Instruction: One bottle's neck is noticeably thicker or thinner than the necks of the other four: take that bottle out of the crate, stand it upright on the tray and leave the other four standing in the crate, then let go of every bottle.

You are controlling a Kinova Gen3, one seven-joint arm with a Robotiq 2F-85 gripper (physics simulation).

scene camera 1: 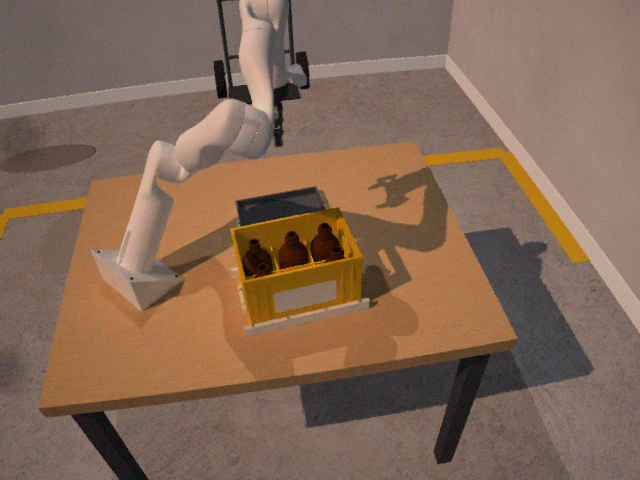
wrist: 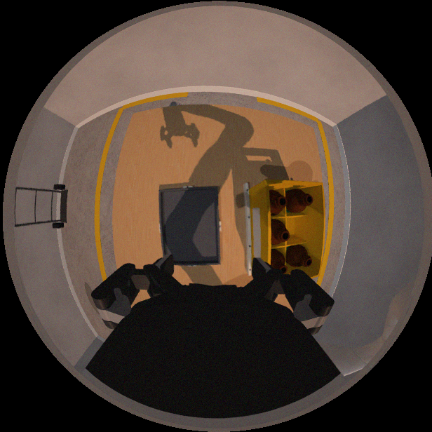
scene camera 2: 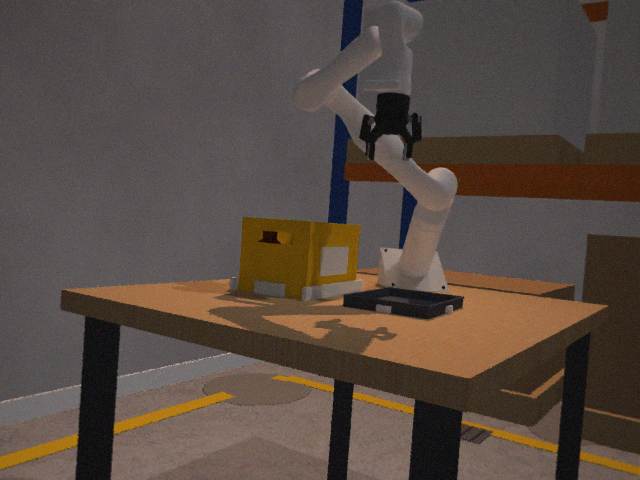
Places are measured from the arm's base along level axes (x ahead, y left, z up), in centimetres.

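Pixels of known places: gripper, fingertip midpoint: (scene camera 1: pixel 276 136) (scene camera 2: pixel 387 160); arm's base, origin of the base link: (scene camera 1: pixel 134 264) (scene camera 2: pixel 413 266).
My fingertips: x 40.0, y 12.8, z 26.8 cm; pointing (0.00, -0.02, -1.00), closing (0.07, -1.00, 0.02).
For each thing: its middle in the pictures, then the offset to it from my fingertips. Level surfaces: height alone.
- yellow crate, body centre: (scene camera 1: pixel 296 268) (scene camera 2: pixel 302 256) dz -24.3, dx +2.1, dy -21.6 cm
- dark tray, body centre: (scene camera 2: pixel 406 301) (scene camera 1: pixel 282 216) dz -31.8, dx -0.5, dy +7.4 cm
- wooden table, its level: dz -33.0 cm
Several brown bottles, including a middle one (scene camera 1: pixel 293 252) (wrist: pixel 278 232), a back right one (scene camera 1: pixel 324 245) and a back left one (scene camera 1: pixel 255 258), stand in the yellow crate (scene camera 1: pixel 258 299) (scene camera 2: pixel 273 263) (wrist: pixel 259 197). In the wrist view, three stand in the column nearer the tray and two in the far column, whose middle compartment is empty. I cannot tell which neck differs. The dark tray (scene camera 1: pixel 281 207) (scene camera 2: pixel 408 308) (wrist: pixel 218 215) lies beside the crate, with no bottle on it. My gripper (scene camera 2: pixel 389 155) (wrist: pixel 212 265) is open and empty, pointing down high above the table on the tray's side of the crate.
White rails (scene camera 1: pixel 310 316) (scene camera 2: pixel 330 290) (wrist: pixel 247 230) lie around the crate's foot on the wooden table (scene camera 1: pixel 170 351) (scene camera 2: pixel 506 330). The crate's walls and inner dividers surround the bottles. The white arm base (scene camera 1: pixel 134 284) (scene camera 2: pixel 413 276) stands beside the crate. A hand truck (scene camera 1: pixel 219 77) stands on the floor behind.
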